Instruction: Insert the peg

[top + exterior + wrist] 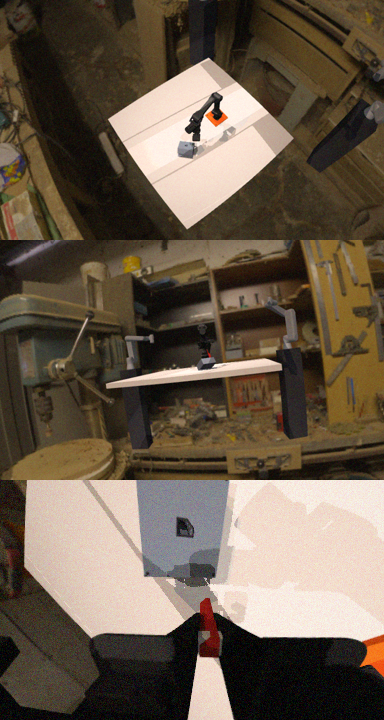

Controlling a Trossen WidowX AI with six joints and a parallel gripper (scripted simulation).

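My gripper tip is now 10 cm short of the grey sloped panel, 9 cm above it and 3 cm to the left of it. Also, from my gripper tip: red peg: 2 cm above.
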